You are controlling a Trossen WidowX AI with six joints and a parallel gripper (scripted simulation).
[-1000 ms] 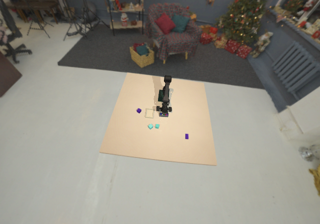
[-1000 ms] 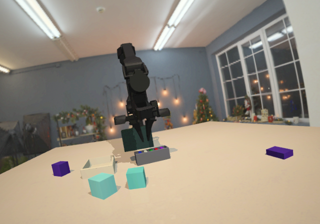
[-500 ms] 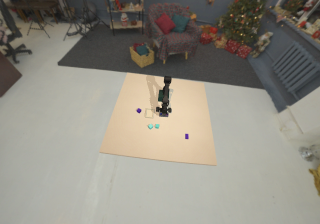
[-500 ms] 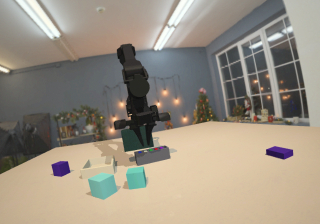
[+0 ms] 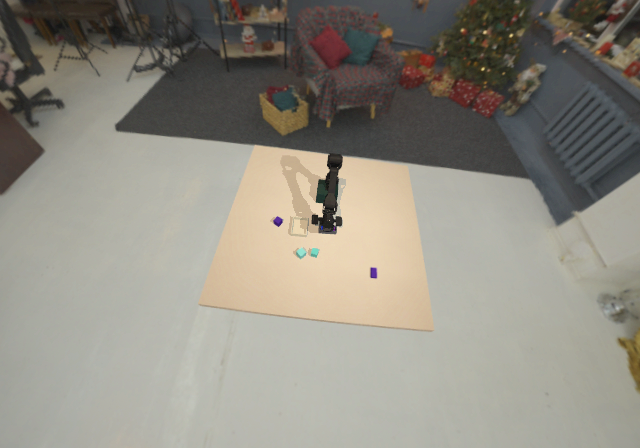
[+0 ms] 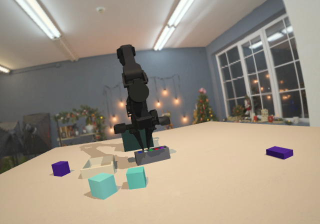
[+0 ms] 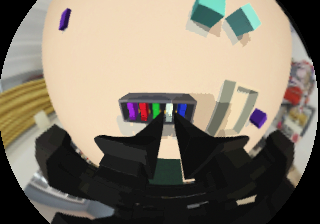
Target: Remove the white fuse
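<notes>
The white fuse is 2 cm below my gripper tip. Round my gripper tip: flat purple block 23 cm ahead, 34 cm to the left, 4 cm below; purple cube 1 cm ahead, 31 cm to the right, 2 cm below; beige tray 1 cm ahead, 17 cm to the right, 4 cm below.
</notes>
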